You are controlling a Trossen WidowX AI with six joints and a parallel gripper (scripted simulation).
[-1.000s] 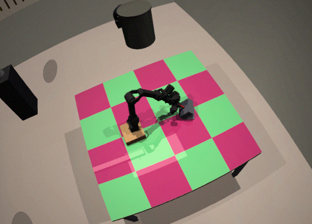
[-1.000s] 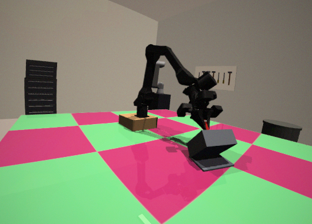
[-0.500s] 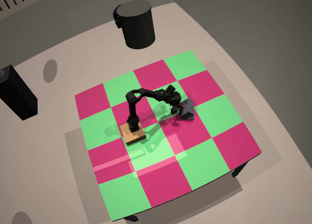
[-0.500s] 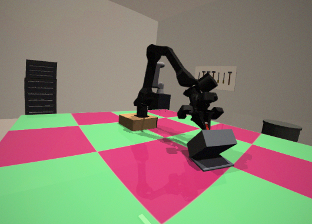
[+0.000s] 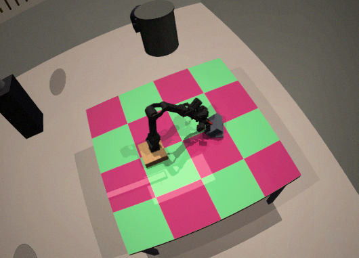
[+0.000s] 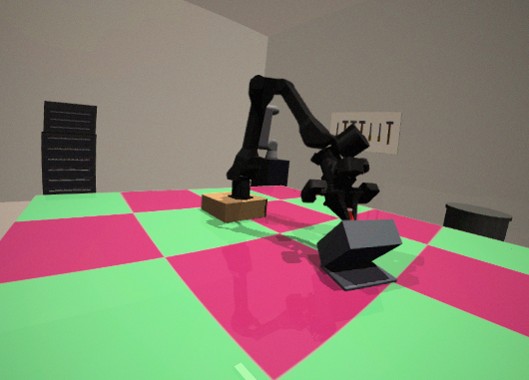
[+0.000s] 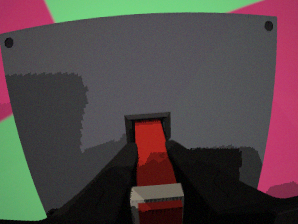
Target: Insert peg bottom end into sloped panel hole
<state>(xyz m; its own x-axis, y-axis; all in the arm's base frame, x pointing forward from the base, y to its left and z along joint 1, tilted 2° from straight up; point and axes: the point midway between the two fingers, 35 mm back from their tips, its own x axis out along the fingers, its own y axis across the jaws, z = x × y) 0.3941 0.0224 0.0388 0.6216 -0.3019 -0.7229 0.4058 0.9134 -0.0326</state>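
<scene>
Now: gripper tip 1 cm to the right of the peg, 1 cm below it and 1 cm past it. Also, from my gripper tip: dark grey sloped panel 3 cm below, 3 cm ahead, 1 cm to the right.
</scene>
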